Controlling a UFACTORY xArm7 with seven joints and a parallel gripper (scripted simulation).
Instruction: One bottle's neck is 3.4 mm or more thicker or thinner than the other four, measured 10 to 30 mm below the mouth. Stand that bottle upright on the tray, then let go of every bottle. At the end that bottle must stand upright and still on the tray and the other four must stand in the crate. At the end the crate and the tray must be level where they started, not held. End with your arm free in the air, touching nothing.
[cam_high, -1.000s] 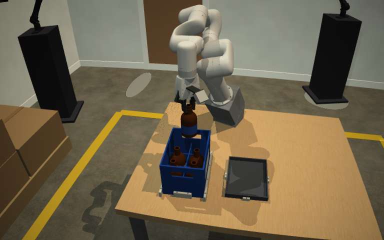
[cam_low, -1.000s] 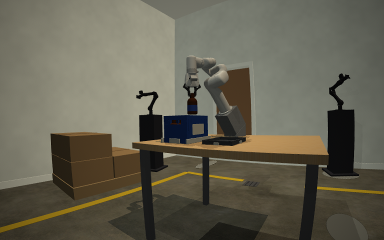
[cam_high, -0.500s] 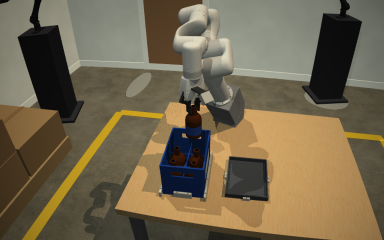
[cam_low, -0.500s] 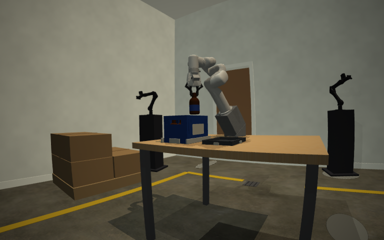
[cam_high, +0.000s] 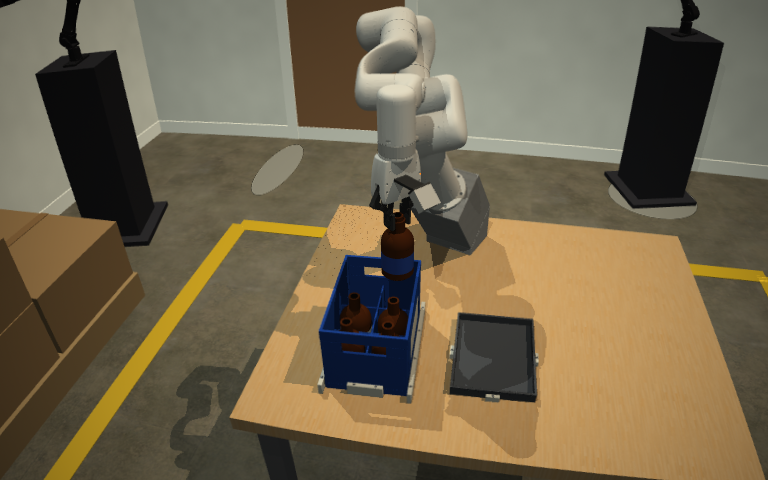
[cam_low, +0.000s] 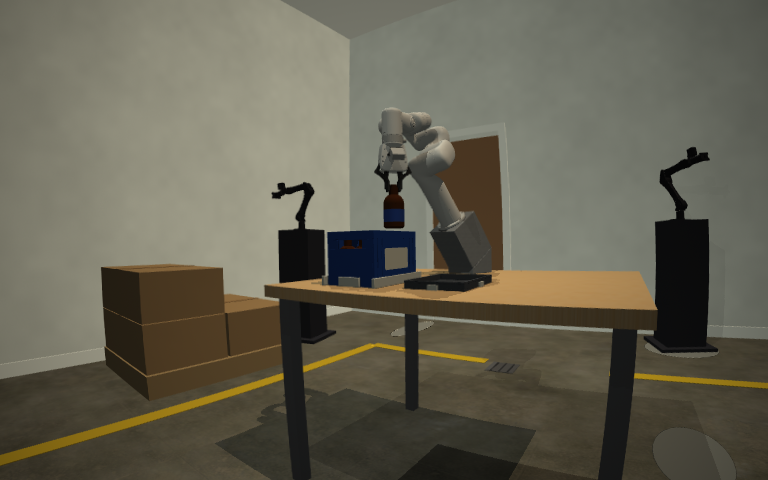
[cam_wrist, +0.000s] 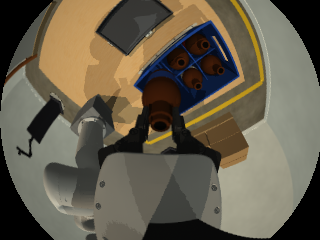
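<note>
My gripper is now 7 cm above the brown bottle. The rest, counted from my hand: glass bottle 4 cm ahead, 10 cm to the right, 25 cm below; then dark tray 11 cm ahead, 22 cm to the left, 32 cm below; then blue crate 5 cm ahead, 6 cm to the right, 25 cm below.
</note>
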